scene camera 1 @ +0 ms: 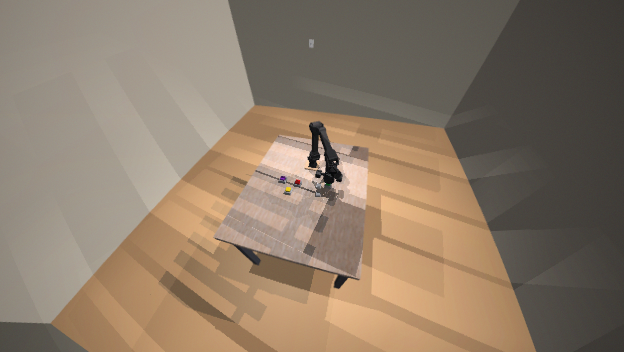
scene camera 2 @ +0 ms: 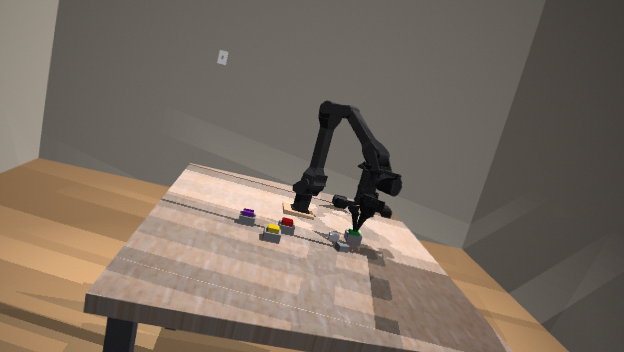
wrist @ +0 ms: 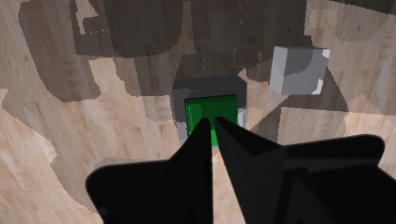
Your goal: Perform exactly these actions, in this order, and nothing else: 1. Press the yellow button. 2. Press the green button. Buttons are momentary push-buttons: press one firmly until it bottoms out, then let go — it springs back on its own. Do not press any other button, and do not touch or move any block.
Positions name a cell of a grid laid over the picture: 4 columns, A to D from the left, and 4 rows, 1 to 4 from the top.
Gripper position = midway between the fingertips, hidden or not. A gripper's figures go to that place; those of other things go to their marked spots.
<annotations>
The gripper (wrist: C3) is 12 cm from the lens. A green button (wrist: C2) is 11 cm from the lens.
</annotations>
